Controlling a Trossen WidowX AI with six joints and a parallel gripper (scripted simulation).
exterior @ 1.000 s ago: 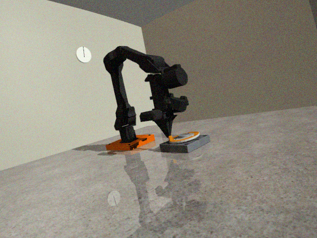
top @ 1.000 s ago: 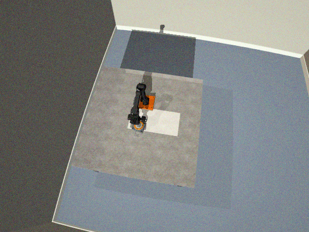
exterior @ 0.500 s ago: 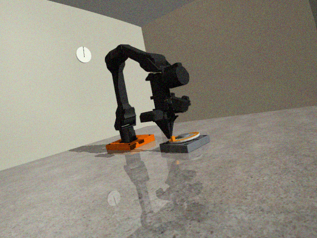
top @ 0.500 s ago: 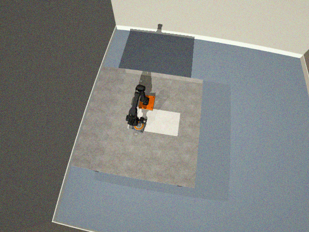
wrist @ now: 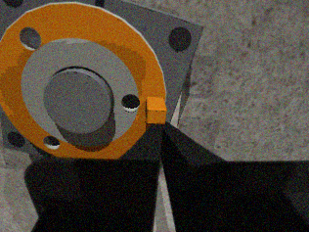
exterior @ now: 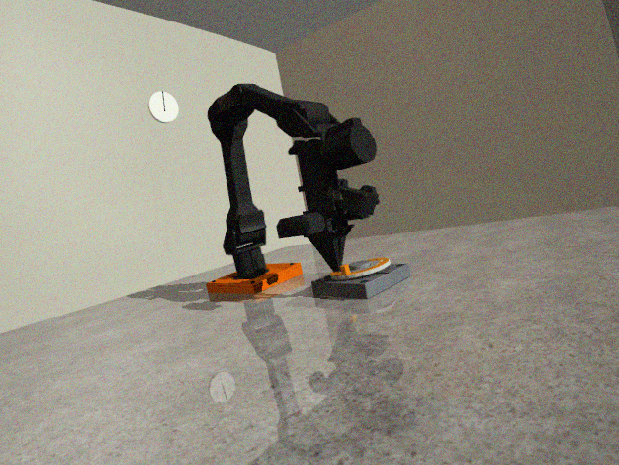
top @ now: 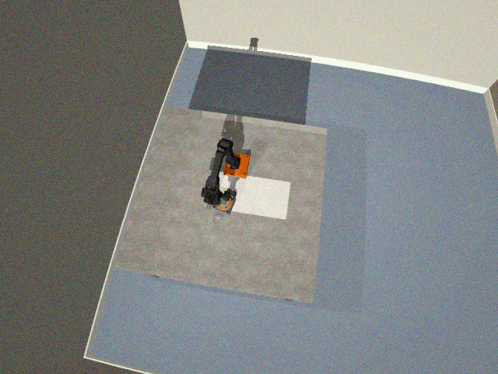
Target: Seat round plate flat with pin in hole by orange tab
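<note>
Right now the round plate is 2 cm ahead of my gripper tip and 3 cm to the left of it. Round my gripper tip: base: 2 cm ahead, 5 cm to the left, 2 cm below.
</note>
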